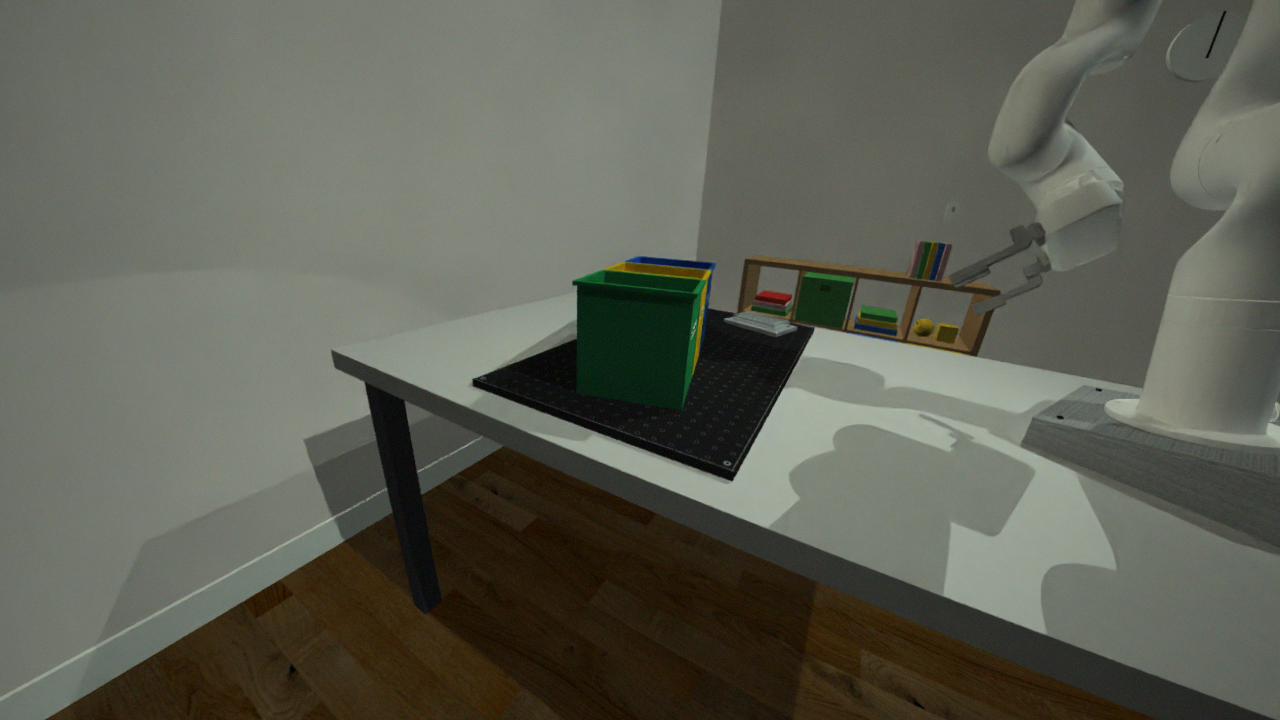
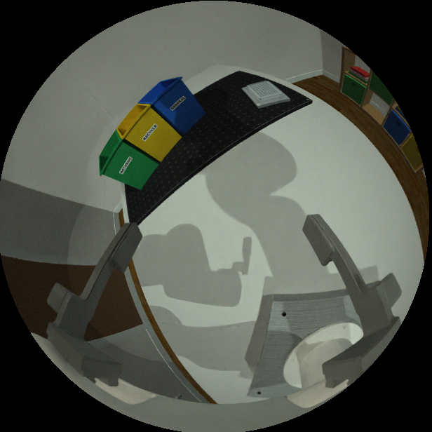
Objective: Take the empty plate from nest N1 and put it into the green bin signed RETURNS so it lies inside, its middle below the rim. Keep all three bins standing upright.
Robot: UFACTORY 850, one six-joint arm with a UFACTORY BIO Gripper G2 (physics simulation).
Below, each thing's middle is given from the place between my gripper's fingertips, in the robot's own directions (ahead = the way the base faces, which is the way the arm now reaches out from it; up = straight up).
Now: hand 490 mm short of the yellow bin (image 1: 702,274), 60 mm to the right of it and 100 mm above it. From my hand the other things lie so: green bin (image 1: 636,333) (460 mm ahead, 190 mm to the left, 100 mm below); blue bin (image 1: 642,260) (510 mm ahead, 70 mm to the right, 100 mm below).
